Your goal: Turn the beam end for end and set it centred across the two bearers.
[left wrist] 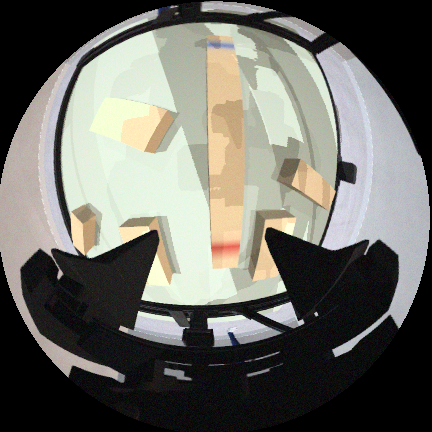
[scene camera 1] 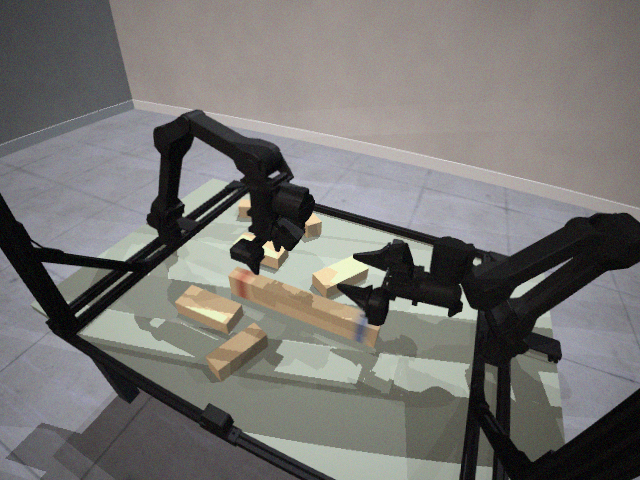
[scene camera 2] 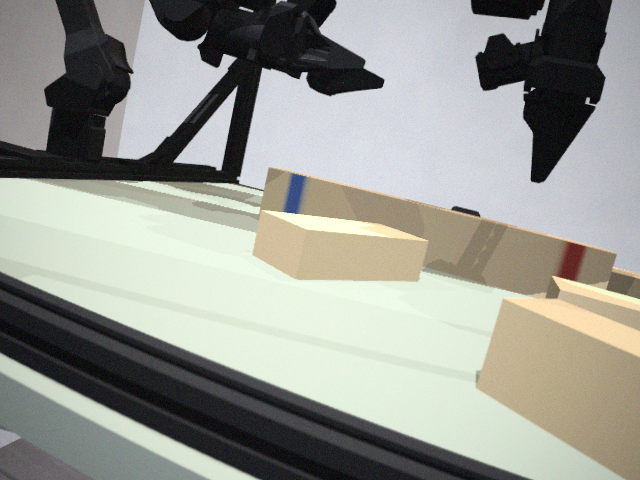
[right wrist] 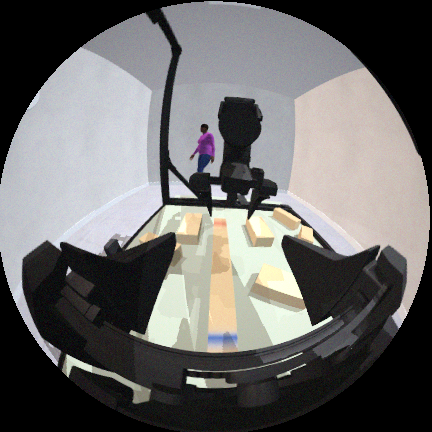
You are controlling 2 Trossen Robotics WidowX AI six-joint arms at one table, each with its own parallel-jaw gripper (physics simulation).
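Frame: origin at the left arm's base, x ahead, y left, z up, level; millimetres.
Seen in the pictures: left gripper, between the fingertips: (left wrist: 212,234) (scene camera 1: 267,262) (scene camera 2: 536,182) (right wrist: 229,217); right gripper, between the fingertips: (scene camera 1: 345,270) (scene camera 2: 374,75) (right wrist: 231,239); left arm's base, origin of its link: (left wrist: 198,314) (scene camera 1: 170,237) (right wrist: 230,202); right arm's base, origin of its link: (scene camera 1: 493,353) (scene camera 2: 72,158).
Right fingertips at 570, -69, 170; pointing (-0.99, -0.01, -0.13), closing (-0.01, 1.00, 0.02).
Offsets run from my right fingertips to a thing's middle, as dx, dy, dz.
The long wooden beam @[-97, +3, -158] (scene camera 1: 302,306) (scene camera 2: 444,232) (left wrist: 226,150) (right wrist: 220,290) lies on the table, standing on its narrow side. Its red-banded end is at the left in scene camera 1, its blue-banded end at the right. My left gripper (scene camera 1: 267,260) (scene camera 2: 537,178) (left wrist: 212,234) is open and empty, pointing down above the beam near the red end. My right gripper (scene camera 1: 346,270) (scene camera 2: 373,73) (right wrist: 231,239) is open and empty, held roughly level above the blue end. Similar wooden blocks @[-291, -95, -170] (scene camera 1: 208,312) @[-297, +145, -170] (scene camera 1: 273,254) lie on opposite sides of the red end; I cannot tell which blocks are the bearers.
A block @[-53, +149, -170] (scene camera 1: 340,276) (scene camera 2: 356,253) lies behind the beam, and another block @[-162, -162, -167] (scene camera 1: 236,352) lies in front of it. Two smaller-looking blocks @[-241, +330, -165] (scene camera 1: 312,226) @[-407, +324, -167] (scene camera 1: 244,209) lie farther back. Dark rails edge the table. A person (right wrist: 205,145) stands beyond the left arm.
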